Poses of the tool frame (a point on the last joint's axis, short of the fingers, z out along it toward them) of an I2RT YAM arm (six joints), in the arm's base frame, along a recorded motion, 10 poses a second.
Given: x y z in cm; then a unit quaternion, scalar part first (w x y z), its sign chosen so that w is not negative.
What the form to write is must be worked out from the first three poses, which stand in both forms.
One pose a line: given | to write
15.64 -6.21 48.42 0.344 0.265 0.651 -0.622 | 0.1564 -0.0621 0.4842 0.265 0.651 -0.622 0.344
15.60 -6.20 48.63 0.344 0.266 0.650 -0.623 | 0.1560 -0.0620 0.4863 0.266 0.650 -0.623 0.344
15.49 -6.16 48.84 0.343 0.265 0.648 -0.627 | 0.1549 -0.0616 0.4884 0.265 0.648 -0.627 0.343
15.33 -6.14 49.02 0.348 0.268 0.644 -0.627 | 0.1533 -0.0614 0.4902 0.268 0.644 -0.627 0.348
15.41 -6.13 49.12 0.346 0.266 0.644 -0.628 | 0.1541 -0.0613 0.4912 0.266 0.644 -0.628 0.346
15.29 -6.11 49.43 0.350 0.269 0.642 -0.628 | 0.1529 -0.0611 0.4943 0.269 0.642 -0.628 0.350
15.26 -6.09 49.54 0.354 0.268 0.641 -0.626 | 0.1526 -0.0609 0.4954 0.268 0.641 -0.626 0.354
